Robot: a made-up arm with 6 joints. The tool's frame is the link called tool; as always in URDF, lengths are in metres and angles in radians. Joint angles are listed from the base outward. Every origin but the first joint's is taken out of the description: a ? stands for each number. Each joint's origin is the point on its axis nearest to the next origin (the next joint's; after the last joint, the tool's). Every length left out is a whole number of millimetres.
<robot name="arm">
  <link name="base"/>
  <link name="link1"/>
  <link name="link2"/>
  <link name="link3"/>
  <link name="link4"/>
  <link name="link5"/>
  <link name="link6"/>
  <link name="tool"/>
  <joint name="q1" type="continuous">
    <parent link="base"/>
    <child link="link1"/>
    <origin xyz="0.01 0.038 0.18" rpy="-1.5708 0 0"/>
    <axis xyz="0 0 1"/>
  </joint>
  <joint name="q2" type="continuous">
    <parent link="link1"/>
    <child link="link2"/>
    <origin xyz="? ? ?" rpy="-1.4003 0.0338 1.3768"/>
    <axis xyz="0 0 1"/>
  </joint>
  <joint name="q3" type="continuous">
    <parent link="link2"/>
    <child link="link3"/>
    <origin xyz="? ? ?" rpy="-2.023 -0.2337 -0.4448"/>
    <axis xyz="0 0 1"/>
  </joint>
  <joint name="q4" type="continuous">
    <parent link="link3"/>
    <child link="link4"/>
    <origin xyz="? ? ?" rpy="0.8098 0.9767 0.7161"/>
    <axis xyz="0 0 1"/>
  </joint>
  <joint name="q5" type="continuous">
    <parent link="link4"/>
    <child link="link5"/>
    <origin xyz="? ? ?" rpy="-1.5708 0 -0.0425"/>
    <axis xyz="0 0 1"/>
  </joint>
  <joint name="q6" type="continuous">
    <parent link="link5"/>
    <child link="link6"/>
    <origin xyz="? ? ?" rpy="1.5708 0 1.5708"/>
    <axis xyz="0 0 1"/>
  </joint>
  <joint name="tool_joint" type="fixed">
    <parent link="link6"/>
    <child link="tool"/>
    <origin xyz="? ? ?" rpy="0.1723 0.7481 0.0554"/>
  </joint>
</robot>
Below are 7 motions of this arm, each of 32 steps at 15 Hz.
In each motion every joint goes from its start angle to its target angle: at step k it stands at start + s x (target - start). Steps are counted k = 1, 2, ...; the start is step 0. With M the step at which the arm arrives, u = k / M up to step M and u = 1 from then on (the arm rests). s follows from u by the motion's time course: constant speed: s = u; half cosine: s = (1 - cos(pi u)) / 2; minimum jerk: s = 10 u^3 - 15 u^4 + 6 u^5.
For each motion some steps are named. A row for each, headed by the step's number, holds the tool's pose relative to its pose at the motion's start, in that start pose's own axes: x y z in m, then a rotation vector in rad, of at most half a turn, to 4 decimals.
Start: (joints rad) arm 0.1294 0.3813 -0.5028 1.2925 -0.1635 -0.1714
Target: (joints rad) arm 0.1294 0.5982 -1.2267 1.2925 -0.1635 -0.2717
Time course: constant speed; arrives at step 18
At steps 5, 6, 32:
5: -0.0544 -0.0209 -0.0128 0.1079 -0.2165 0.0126
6: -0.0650 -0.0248 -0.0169 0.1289 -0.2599 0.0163
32: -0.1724 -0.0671 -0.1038 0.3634 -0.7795 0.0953

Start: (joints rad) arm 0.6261 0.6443 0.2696 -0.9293 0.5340 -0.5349
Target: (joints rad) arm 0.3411 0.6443 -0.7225 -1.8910 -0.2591 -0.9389
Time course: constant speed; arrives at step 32
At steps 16, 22, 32:
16: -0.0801 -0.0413 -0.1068 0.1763 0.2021 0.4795
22: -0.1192 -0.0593 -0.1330 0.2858 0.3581 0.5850
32: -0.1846 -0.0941 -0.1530 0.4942 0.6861 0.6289

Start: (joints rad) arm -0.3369 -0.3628 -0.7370 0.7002 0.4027 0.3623
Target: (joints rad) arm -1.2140 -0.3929 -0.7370 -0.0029 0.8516 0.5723
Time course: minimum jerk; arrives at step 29
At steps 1, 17, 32:
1: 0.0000 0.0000 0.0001 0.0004 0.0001 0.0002
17: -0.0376 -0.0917 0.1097 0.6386 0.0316 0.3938
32: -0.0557 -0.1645 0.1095 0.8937 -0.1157 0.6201

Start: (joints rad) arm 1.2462 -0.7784 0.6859 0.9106 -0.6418 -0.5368
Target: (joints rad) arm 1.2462 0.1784 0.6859 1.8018 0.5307 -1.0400
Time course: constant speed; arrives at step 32
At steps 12, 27, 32:
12: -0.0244 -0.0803 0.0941 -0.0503 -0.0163 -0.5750
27: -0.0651 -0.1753 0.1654 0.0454 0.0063 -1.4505
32: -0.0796 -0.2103 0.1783 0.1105 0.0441 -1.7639

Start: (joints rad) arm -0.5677 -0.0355 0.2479 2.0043 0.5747 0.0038
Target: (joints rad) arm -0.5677 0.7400 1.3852 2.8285 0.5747 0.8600
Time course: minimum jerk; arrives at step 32
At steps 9, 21, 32:
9: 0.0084 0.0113 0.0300 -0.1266 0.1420 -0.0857
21: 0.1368 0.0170 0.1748 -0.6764 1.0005 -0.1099
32: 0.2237 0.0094 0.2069 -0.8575 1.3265 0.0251

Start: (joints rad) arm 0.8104 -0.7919 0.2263 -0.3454 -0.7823 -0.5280
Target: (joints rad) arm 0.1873 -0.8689 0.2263 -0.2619 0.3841 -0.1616
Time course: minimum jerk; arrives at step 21
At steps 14, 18, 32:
14: 0.0009 0.0135 0.2729 0.0345 0.8800 -0.3450
18: 0.0192 0.0050 0.3571 0.1132 1.1125 -0.3518
32: 0.0222 0.0031 0.3679 0.1248 1.1415 -0.3504

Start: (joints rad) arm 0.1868 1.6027 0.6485 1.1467 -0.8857 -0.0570
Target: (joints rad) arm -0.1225 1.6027 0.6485 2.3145 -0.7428 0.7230
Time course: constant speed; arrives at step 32
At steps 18, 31, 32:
18: -0.0319 -0.1573 0.0782 -1.0989 0.2985 0.3305
31: -0.0250 -0.1564 0.2324 -1.8427 0.6871 0.4864
32: -0.0234 -0.1506 0.2442 -1.8971 0.7237 0.4940

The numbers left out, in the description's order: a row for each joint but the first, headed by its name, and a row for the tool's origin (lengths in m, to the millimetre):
q2: -0.102 0.061 0
q3: -0.08 -0.127 0
q4: -0.172 0.386 0
q5: 0.04 -0.002 0
q6: -0.09 -0.08 0
tool: -0.14 0.08 0

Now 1 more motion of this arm.
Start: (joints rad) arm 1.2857 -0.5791 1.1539 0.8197 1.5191 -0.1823
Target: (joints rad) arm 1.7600 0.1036 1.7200 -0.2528 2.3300 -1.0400
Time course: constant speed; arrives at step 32
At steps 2, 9, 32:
2: -0.0124 -0.0213 0.0089 0.0175 0.0510 0.0302
9: -0.0377 -0.1125 0.0356 0.0151 0.2075 0.1231
32: 0.0915 -0.4357 0.0772 -0.4770 0.1900 0.2233

